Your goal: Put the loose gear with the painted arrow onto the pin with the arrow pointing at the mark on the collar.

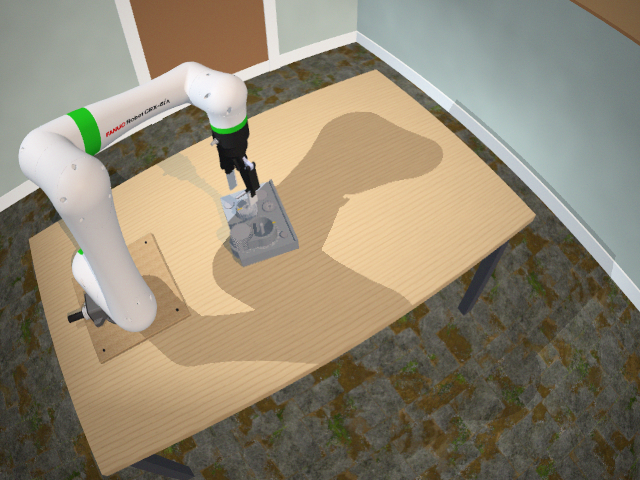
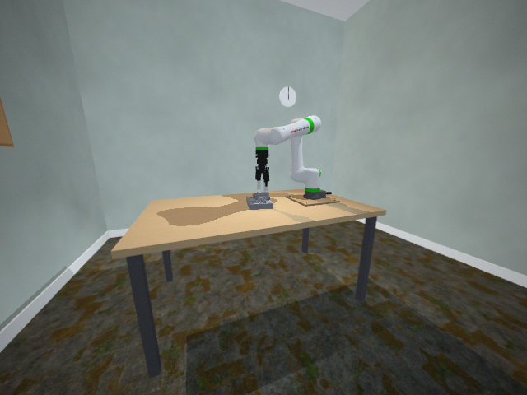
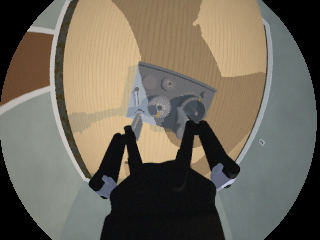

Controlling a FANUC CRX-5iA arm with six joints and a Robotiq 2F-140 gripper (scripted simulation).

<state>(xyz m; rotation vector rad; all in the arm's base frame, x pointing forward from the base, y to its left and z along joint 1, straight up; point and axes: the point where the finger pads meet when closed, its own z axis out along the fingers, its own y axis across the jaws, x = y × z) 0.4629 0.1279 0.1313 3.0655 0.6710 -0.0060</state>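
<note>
The grey gear is 90 mm below my hand.
</note>
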